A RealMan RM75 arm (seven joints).
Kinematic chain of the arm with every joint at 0, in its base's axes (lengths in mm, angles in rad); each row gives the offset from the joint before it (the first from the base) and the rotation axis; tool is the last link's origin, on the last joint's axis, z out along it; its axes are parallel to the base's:
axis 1: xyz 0 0 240.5 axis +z
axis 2: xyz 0 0 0 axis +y
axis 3: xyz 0 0 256 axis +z
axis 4: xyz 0 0 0 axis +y
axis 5: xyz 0 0 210 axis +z
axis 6: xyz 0 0 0 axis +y
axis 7: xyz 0 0 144 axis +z
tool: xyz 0 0 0
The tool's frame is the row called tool.
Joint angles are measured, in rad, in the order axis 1, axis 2, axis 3, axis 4, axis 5, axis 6, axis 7. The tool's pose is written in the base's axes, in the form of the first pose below.
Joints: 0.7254, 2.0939, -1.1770, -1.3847, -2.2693, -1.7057, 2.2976
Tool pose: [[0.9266, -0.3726, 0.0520], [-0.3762, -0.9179, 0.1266], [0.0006, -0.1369, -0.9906]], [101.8, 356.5, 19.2]
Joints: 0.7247, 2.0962, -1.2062, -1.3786, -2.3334, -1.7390, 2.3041
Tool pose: [[0.9167, -0.3755, 0.1366], [-0.3892, -0.9164, 0.0931], [0.0903, -0.1385, -0.9862]], [111.4, 351.8, 13.5]
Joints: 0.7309, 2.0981, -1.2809, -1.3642, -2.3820, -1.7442, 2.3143
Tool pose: [[0.9093, -0.3521, 0.2220], [-0.3719, -0.9267, 0.0536], [0.1869, -0.1313, -0.9736]], [114.9, 346.6, 0.6]
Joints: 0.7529, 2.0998, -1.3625, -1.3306, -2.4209, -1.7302, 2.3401
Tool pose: [[0.8944, -0.3325, 0.2993], [-0.3548, -0.9347, 0.0217], [0.2725, -0.1256, -0.9539]], [114.9, 343.9, -14.9]
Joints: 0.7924, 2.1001, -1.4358, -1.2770, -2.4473, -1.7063, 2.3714
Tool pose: [[0.8759, -0.3160, 0.3647], [-0.3385, -0.9410, -0.0024], [0.3439, -0.1214, -0.9311]], [112.3, 343.9, -30.2]
